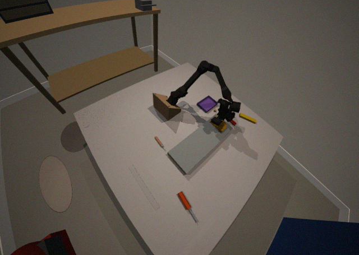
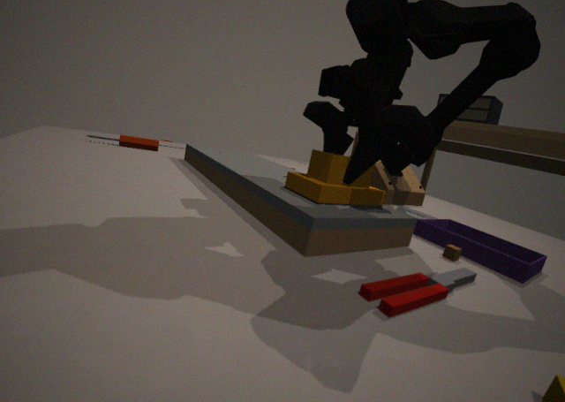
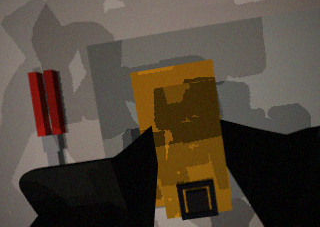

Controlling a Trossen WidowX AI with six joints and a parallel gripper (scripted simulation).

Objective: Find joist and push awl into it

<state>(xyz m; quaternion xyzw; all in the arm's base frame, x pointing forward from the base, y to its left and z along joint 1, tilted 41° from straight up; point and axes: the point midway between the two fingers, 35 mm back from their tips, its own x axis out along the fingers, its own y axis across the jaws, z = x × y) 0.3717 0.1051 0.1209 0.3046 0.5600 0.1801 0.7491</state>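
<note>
Right now the purple tray is 21 cm behind my gripper tip, 14 cm to the left of it and 5 cm below it. Also, from my gripper tip: yellow bar (15 cm ahead, 31 cm to the left, 6 cm below); stud finder (2 cm behind, 2 cm above); cube (11 cm behind, 13 cm to the left, 6 cm below).
</note>
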